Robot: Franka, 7 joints.
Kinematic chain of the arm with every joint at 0, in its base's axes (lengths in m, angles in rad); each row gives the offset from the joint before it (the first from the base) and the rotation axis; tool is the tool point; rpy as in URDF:
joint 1: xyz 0 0 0.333 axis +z
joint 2: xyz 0 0 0 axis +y
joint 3: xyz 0 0 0.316 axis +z
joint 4: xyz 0.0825 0 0 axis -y
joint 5: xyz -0.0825 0 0.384 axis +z
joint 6: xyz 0 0 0 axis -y
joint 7: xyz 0.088 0 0 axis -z
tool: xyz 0 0 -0.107 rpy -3.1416 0 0
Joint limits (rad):
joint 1: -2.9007..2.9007
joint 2: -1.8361..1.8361
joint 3: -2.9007..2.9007
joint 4: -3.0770..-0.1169
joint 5: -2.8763..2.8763
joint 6: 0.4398..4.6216
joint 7: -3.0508..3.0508
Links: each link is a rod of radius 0.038 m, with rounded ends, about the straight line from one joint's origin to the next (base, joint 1, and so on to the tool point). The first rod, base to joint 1, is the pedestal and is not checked.
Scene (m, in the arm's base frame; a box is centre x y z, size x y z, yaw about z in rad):
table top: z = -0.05
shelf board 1: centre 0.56 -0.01 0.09 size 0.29 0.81 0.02 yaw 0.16
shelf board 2: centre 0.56 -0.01 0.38 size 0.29 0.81 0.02 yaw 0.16
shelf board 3: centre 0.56 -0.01 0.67 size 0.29 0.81 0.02 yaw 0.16
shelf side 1: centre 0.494 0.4 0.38 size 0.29 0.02 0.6 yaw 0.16
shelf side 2: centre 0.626 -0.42 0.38 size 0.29 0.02 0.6 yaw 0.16
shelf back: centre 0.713 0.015 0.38 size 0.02 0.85 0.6 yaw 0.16
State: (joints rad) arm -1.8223 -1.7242 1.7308 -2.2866 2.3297 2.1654 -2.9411
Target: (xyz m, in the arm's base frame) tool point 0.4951 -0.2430 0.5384
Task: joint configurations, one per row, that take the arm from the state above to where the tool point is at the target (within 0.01 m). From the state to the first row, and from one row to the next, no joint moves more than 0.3 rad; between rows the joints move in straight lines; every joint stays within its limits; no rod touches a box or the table.
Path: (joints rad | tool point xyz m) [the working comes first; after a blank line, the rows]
Joints at the target: -2.2160 -1.4779 1.1894 -2.1420 2.3605 2.2391 -2.9411
Straight joint move there: touches shelf board 2.

1: -1.7086 -1.6556 1.7741 -2.4913 2.3117 2.1745 -2.9411 | 0.4562 -0.1042 0.2112
2: -1.5949 -1.5869 1.8175 -2.6961 2.2938 2.1836 -2.9411 | 0.3804 -0.1161 0.2097
3: -1.4812 -1.5183 1.8608 -2.9008 2.2758 2.1927 -2.9411 | 0.3007 -0.1291 0.2104
4: -1.6990 -1.5253 1.5982 -2.7809 2.3016 2.2433 -2.9411 | 0.3404 -0.1776 0.2955
5: -1.9167 -1.5324 1.3356 -2.6610 2.3274 2.2939 -2.9411 | 0.3433 -0.2339 0.4090
6: -2.1345 -1.5395 1.0730 -2.5411 2.3531 2.3445 -2.9411 | 0.3051 -0.2737 0.5384
7: -2.1753 -1.5087 1.1312 -2.3416 2.3568 2.2918 -2.9411 | 0.4021 -0.2648 0.5430
8: -2.2160 -1.4779 1.1894 -2.1420 2.3605 2.2391 -2.9411 | 0.4951 -0.2430 0.5384

